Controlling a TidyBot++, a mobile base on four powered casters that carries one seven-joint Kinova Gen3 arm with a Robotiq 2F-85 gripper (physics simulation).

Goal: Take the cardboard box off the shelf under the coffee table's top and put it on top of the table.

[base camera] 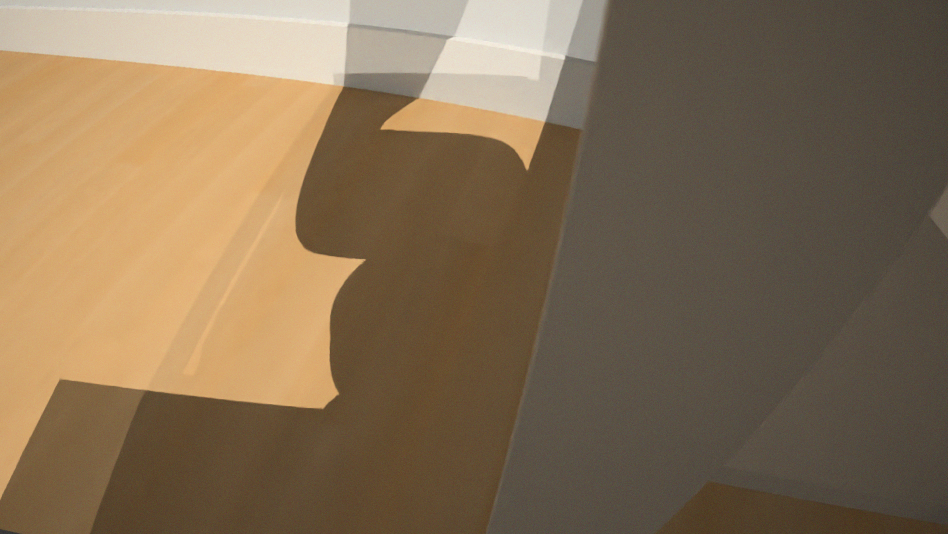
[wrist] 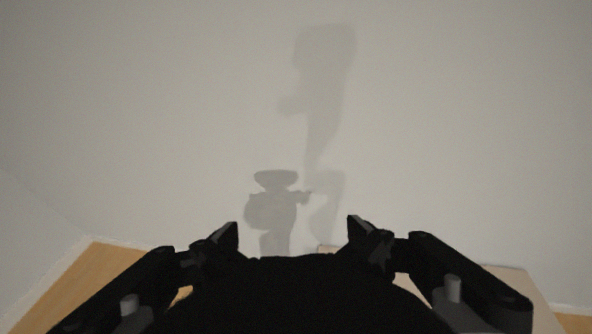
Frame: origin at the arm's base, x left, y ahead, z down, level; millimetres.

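Where they show: gripper, between the fingertips: (wrist: pixel 293 230).
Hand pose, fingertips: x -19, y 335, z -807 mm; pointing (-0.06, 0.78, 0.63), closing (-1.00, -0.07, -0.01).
After its pixels a point has its place.
The coffee table shows very close in the base camera view, where one of its grey, shaded legs (base camera: pixel 636 265) @(x -27, y 162, z 108 mm) fills much of the right side. In the wrist view, part of the pale table top (wrist: pixel 515 290) shows low on the right, behind and beside the fingers. My gripper (wrist: pixel 293 230) @(x -19, y 335, z -807 mm) is open, with nothing between its fingertips, and points toward the wall above and beyond the table top. The cardboard box cannot be made out in either view. The shelf under the top cannot be made out clearly either.
A pale wall (wrist: pixel 150 125) @(x 393, y 862, z -642 mm) with a white baseboard (base camera: pixel 199 43) @(x 399, y 850, z 353 mm) stands behind the table. Wooden floor (base camera: pixel 165 199) @(x 313, y 528, z 397 mm) lies left of the leg, with dark shadows across it. In the wrist view, a wall corner and a strip of floor (wrist: pixel 85 280) @(x 1319, y 849, z 397 mm) show at the lower left.
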